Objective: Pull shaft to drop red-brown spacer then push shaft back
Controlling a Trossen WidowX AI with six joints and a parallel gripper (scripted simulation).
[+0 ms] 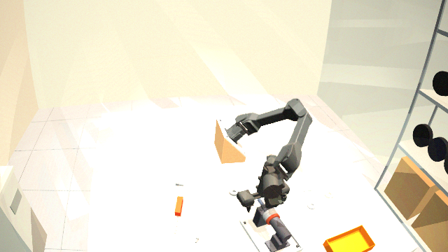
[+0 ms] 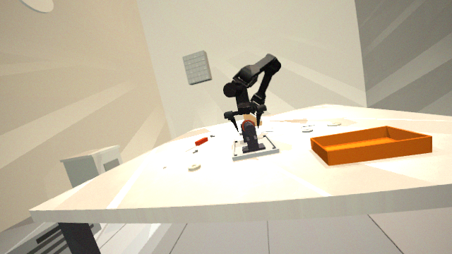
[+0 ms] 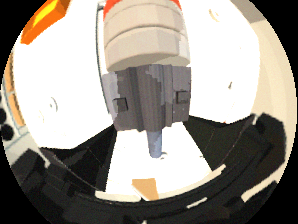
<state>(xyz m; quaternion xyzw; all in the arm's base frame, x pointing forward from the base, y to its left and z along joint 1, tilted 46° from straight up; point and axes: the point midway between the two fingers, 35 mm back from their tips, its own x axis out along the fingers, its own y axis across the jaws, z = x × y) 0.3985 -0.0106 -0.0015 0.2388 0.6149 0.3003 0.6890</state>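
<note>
Right now the grey-blue shaft is 70 mm ahead of my gripper tip, 10 mm to the left of it and 30 mm above it. Round my gripper tip: red-brown spacer (90 mm ahead, 10 mm to the left, 30 mm above); orange tray (290 mm ahead, 290 mm to the left, 40 mm below).
</note>
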